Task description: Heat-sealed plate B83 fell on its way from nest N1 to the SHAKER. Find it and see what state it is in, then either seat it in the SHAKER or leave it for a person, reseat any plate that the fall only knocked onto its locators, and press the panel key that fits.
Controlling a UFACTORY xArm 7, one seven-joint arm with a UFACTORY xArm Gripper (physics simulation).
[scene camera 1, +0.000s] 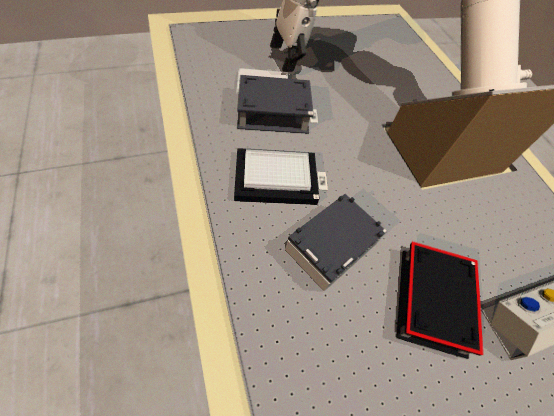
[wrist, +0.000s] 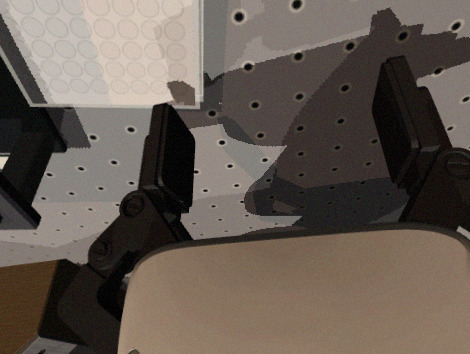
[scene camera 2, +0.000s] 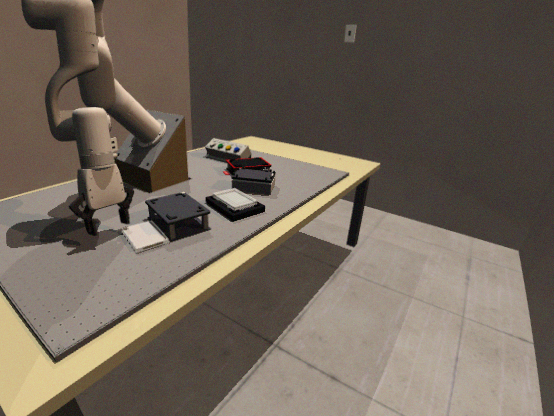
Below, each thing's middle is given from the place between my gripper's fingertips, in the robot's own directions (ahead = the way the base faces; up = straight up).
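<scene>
Relative to the shaker table point(scene camera 1: 332, 240), my gripper is 6 cm short of it, 53 cm to the right of it and 3 cm below it. Red-edged black plate point(scene camera 1: 439, 287): 8 cm behind my hand, 67 cm to the left of it, 1 cm above it.
</scene>
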